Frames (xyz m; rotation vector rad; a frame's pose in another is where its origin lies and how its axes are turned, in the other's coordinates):
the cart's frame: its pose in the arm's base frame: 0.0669 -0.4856 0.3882 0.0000 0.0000 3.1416
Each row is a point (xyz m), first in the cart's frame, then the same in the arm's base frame.
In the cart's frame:
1: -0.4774 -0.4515 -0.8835
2: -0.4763 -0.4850 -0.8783
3: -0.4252 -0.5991 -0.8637
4: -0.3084 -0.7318 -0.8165
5: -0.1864 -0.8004 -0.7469
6: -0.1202 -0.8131 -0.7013
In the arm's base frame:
1: 0.5443 -0.0341 -0.4953
2: 0.5432 -0.0006 -0.4901
3: 0.4921 0.1135 -0.4755
4: 0.3753 0.2462 -0.4283
5: 0.2533 0.3148 -0.3587
6: 0.1871 0.3275 -0.3131

